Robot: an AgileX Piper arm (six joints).
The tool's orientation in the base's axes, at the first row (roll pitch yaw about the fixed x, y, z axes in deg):
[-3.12, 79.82, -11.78]
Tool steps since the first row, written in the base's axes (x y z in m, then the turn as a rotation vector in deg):
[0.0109, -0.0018, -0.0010, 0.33, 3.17, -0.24]
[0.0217, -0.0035, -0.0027, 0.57, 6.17, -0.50]
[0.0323, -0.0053, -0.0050, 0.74, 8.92, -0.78]
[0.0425, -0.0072, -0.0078, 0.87, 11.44, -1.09]
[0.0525, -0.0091, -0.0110, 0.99, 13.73, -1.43]
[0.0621, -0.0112, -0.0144, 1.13, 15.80, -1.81]
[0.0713, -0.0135, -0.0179, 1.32, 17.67, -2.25]
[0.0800, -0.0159, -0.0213, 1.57, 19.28, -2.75]
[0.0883, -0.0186, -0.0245, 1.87, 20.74, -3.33]
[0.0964, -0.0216, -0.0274, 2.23, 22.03, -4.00]
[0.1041, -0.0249, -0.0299, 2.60, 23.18, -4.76]
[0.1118, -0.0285, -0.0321, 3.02, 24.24, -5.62]
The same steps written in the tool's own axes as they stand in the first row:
[0.0029, -0.0001, 0.0107, 0.18, 3.19, -0.19]
[0.0065, -0.0001, 0.0212, 0.37, 6.19, -0.44]
[0.0107, -0.0003, 0.0313, 0.57, 8.94, -0.73]
[0.0153, -0.0006, 0.0410, 0.81, 11.45, -1.03]
[0.0202, -0.0009, 0.0505, 1.08, 13.73, -1.31]
[0.0253, -0.0015, 0.0595, 1.41, 15.81, -1.55]
[0.0304, -0.0024, 0.0682, 1.81, 17.69, -1.72]
[0.0354, -0.0034, 0.0764, 2.28, 19.32, -1.80]
[0.0401, -0.0048, 0.0844, 2.85, 20.82, -1.82]
[0.0444, -0.0065, 0.0922, 3.53, 22.15, -1.78]
[0.0483, -0.0086, 0.0997, 4.30, 23.35, -1.73]
[0.0520, -0.0109, 0.1073, 5.18, 24.47, -1.62]

